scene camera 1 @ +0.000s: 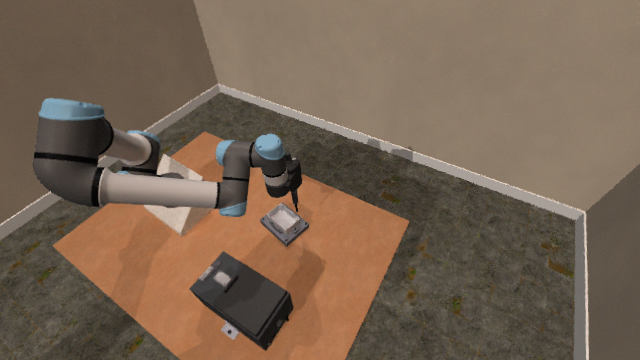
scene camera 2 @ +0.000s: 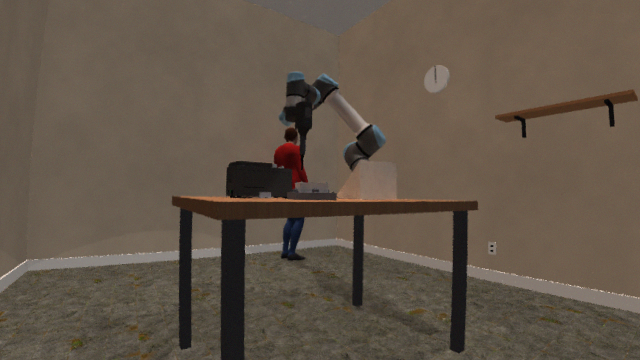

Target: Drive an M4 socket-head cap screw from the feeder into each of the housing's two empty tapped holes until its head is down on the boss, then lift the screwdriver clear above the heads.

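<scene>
The screwdriver [scene camera 1: 297, 210] [scene camera 2: 302, 167] points straight down, its bit tip a short gap above the housing and near its right rear side in scene camera 1. Whether a screw is on the bit is too small to tell. The light grey, open-topped housing [scene camera 1: 283, 218] [scene camera 2: 311, 187] sits on a dark grey base plate [scene camera 1: 287, 242] [scene camera 2: 311, 196]. Its tapped holes and any screw heads are too small to make out. The black box-shaped feeder [scene camera 1: 250, 300] [scene camera 2: 257, 179] stands apart from the housing, with a small light block on its top.
A small light plate [scene camera 1: 230, 330] [scene camera 2: 265, 194] with a dark spot lies beside the feeder. A pale wedge-shaped pedestal [scene camera 1: 182, 220] [scene camera 2: 380, 180] stands at the arm's base on the wooden table [scene camera 1: 370, 240] [scene camera 2: 350, 208]. A person in red [scene camera 2: 287, 156] stands behind the table.
</scene>
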